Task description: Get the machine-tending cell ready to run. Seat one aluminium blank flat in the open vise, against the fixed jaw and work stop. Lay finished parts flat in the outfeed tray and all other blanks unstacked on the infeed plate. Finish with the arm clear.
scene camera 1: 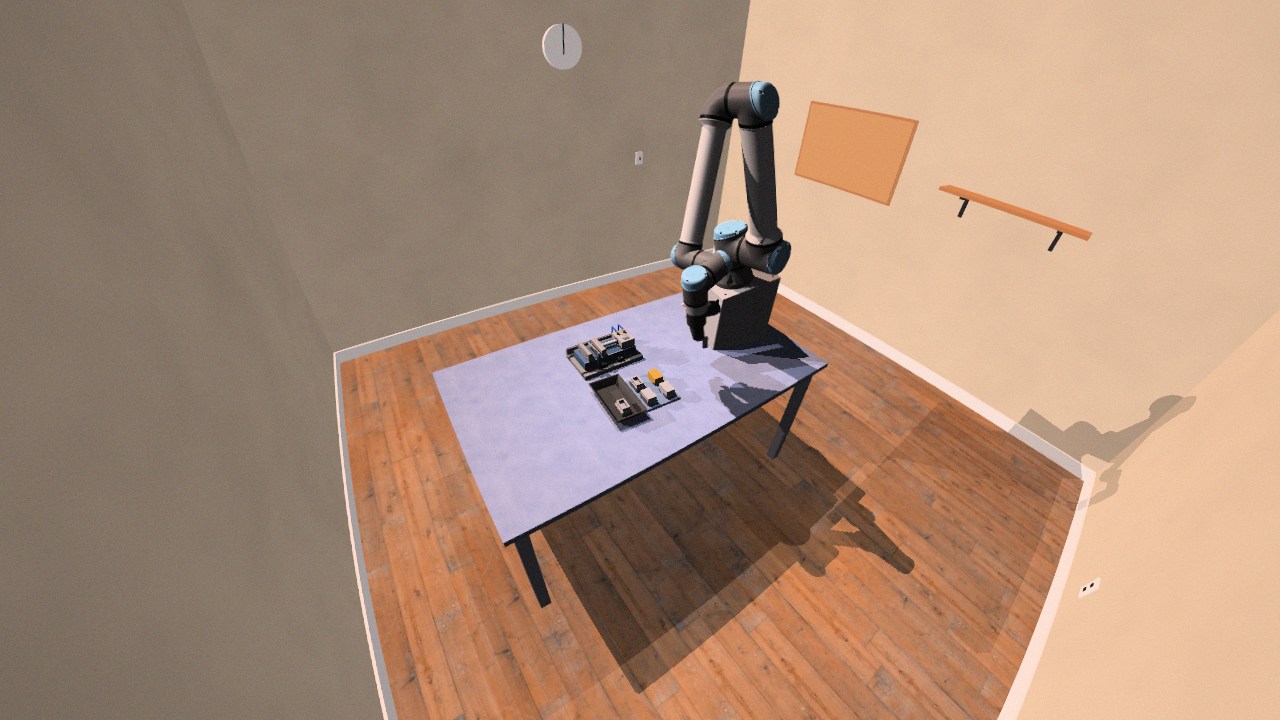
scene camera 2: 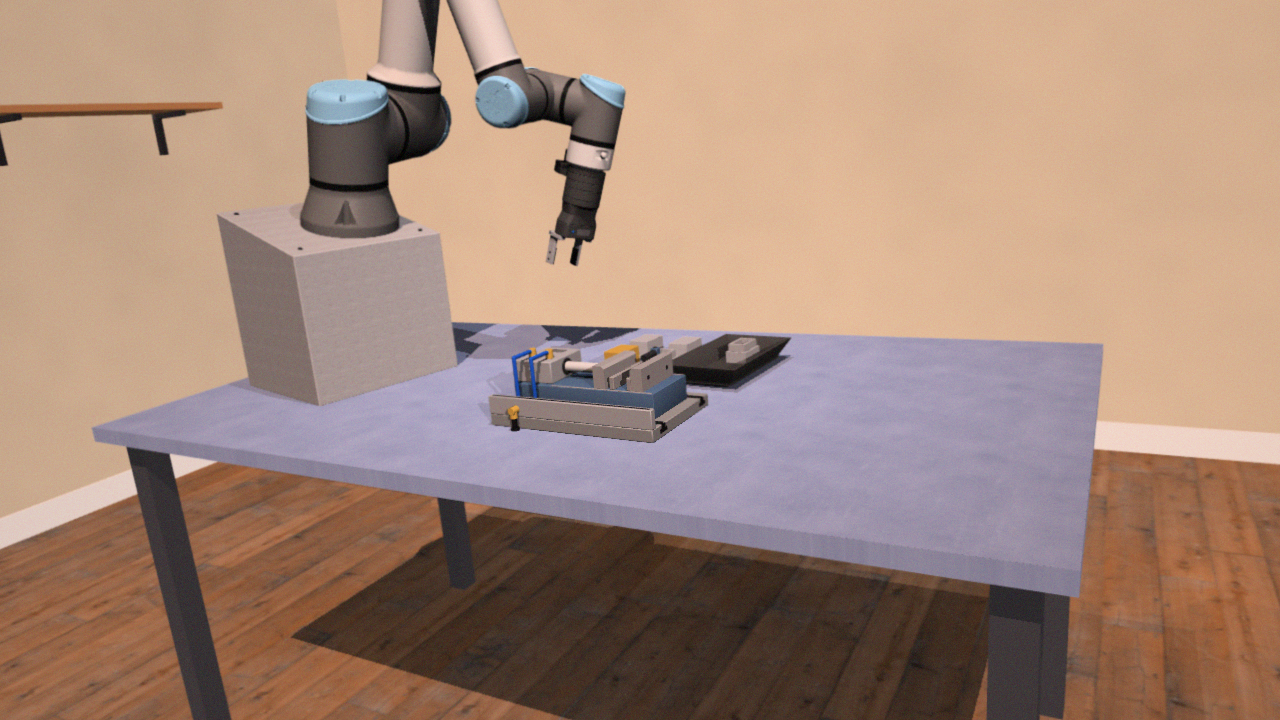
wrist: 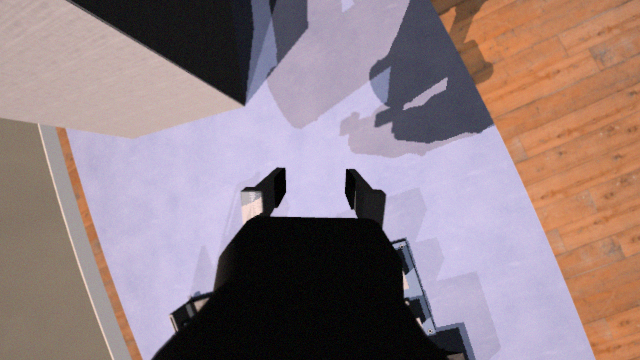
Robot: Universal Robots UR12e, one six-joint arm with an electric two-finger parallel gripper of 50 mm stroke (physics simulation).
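Places are measured from the arm's base along level axes (x ahead, y left, z up), in centimetres.
Pixels of known places: gripper, fingertip midpoint: [scene camera 1: 703, 342] [scene camera 2: 561, 263] [wrist: 315, 180]; arm's base, link origin: [scene camera 1: 732, 277] [scene camera 2: 350, 224].
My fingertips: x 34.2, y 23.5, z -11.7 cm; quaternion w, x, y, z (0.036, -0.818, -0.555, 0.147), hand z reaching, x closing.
For each thing: its top centre in the pictures, then the offset to it from my fingertips. "spot": a spot on its surface instead.
- vise, top centre: [scene camera 2: 594, 356] [scene camera 1: 604, 340] dx +29.6, dy -31.2, dz -9.6 cm
- stepped grey part, top centre: [scene camera 2: 742, 341] [scene camera 1: 623, 403] dx +38.6, dy +3.0, dz -14.9 cm
- dark outfeed tray, surface spot: [scene camera 2: 705, 373] spot: dx +39.6, dy -13.5, dz -16.6 cm
- infeed plate, top centre: [wrist: 366, 300] [scene camera 1: 651, 389] dx +22.3, dy -2.3, dz -18.7 cm
- orange block, top centre: [scene camera 2: 621, 348] [scene camera 1: 655, 373] dx +17.7, dy -6.8, dz -15.2 cm
- grey piece, top centre: [scene camera 2: 660, 352] [scene camera 1: 637, 380] dx +26.6, dy -6.8, dz -15.3 cm
My gripper [scene camera 1: 702, 343] [scene camera 2: 563, 261] [wrist: 315, 180] is open and empty, high above the table beside the robot pedestal, apart from all parts. The vise [scene camera 1: 601, 351] [scene camera 2: 572, 387] stands on its base; whether a blank lies between its jaws is too small to tell. A stepped grey part [scene camera 1: 623, 406] [scene camera 2: 741, 349] lies in the dark outfeed tray [scene camera 1: 609, 390] [scene camera 2: 705, 373]. On the infeed plate [wrist: 414, 282] stand two plain grey blocks [scene camera 1: 649, 395] [scene camera 1: 666, 388], an orange block [scene camera 1: 655, 376] [scene camera 2: 621, 351] and a grey piece [scene camera 1: 637, 382] with a dark mark on top.
The pedestal [scene camera 1: 744, 313] [scene camera 2: 371, 313] [wrist: 150, 85] stands close to the gripper. Blue hoops [scene camera 2: 522, 371] rise at the vise's pedestal side. The tray and infeed plate lie next to each other beside the vise. The gripper body hides much of the wrist view's lower part.
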